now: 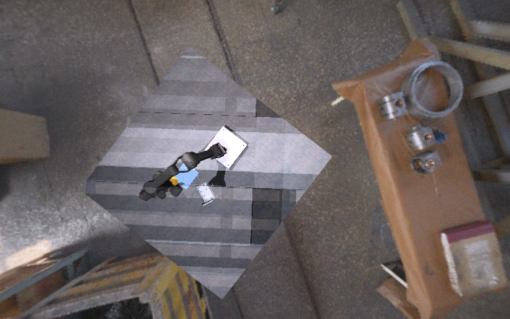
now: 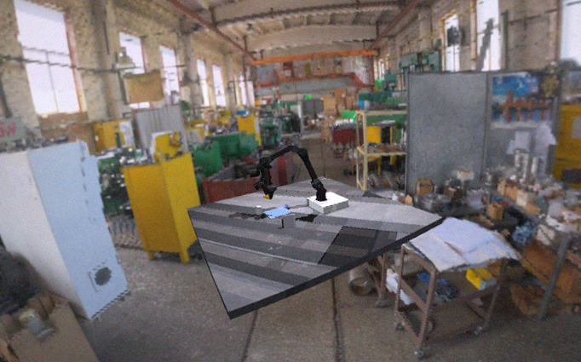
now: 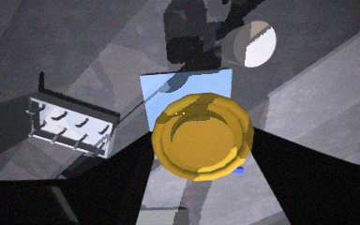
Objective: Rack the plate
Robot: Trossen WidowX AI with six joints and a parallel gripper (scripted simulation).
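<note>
Now: gripper tip 1 cm past the dish rack, 20 cm to the right of it and 10 cm above it. From my gripper tip the other things lie so: blue spoon 16 cm behind, 2 cm to the right, 12 cm below; yellow plate 1 cm above.
</note>
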